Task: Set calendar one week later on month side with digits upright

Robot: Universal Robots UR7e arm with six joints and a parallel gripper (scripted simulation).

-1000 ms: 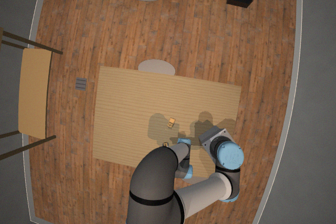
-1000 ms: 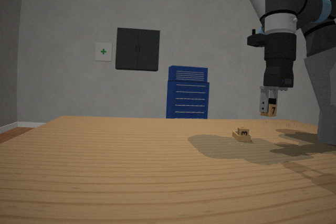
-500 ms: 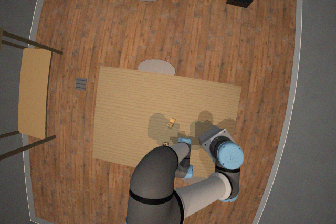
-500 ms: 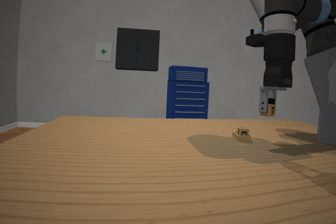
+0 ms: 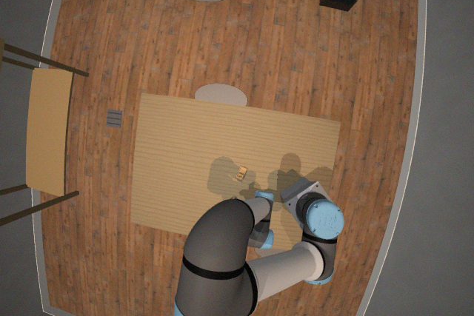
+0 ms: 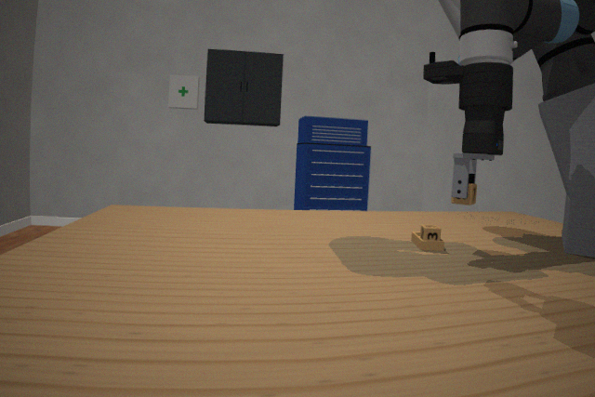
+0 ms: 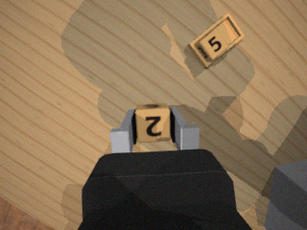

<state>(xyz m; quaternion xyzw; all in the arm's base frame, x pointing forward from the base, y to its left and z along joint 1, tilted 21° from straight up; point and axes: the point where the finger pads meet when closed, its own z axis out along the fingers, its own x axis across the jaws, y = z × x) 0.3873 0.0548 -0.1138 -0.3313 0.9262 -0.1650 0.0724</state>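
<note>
Now: hand 13 cm to the left of the wooden calendar tray, 12 cm above it and 3 cm past it. From my hand the other things lie so: wooden date cube: 1 cm below.
</note>
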